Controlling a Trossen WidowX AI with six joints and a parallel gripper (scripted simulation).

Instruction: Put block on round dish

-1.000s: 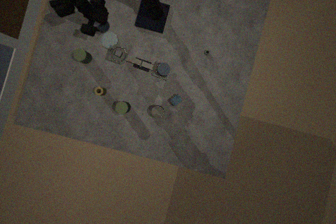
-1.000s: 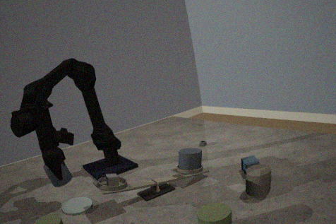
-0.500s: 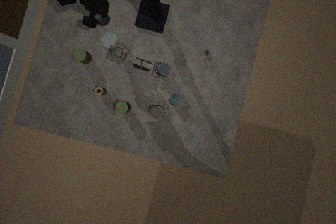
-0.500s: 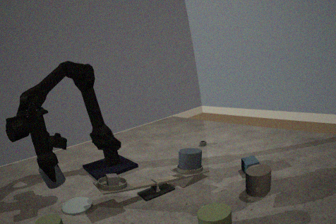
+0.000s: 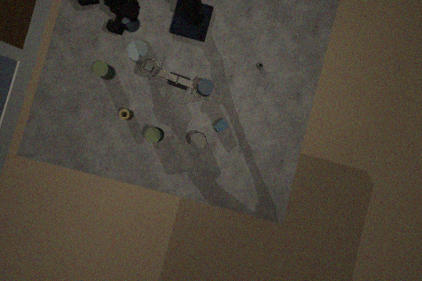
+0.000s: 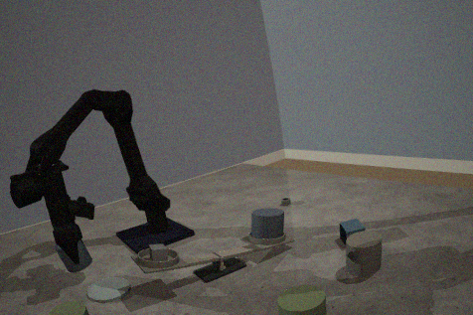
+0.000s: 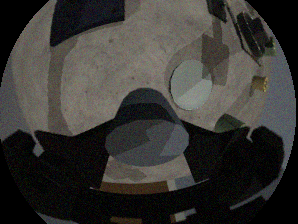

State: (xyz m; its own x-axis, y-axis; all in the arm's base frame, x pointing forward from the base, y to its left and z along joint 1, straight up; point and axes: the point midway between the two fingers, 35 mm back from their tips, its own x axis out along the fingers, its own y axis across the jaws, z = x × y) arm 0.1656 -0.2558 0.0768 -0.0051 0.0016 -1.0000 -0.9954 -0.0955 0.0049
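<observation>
Right now my gripper tip is 160 mm short of the small grey block, 180 mm to the right of it and 30 mm below it. The rest, counted from my gripper tip: balance: 150 mm ahead, 300 mm to the left, 30 mm below; pale round dish: 90 mm ahead, 60 mm to the left, 50 mm below; yellow ring: 390 mm ahead, 150 mm to the left, 30 mm below.
</observation>
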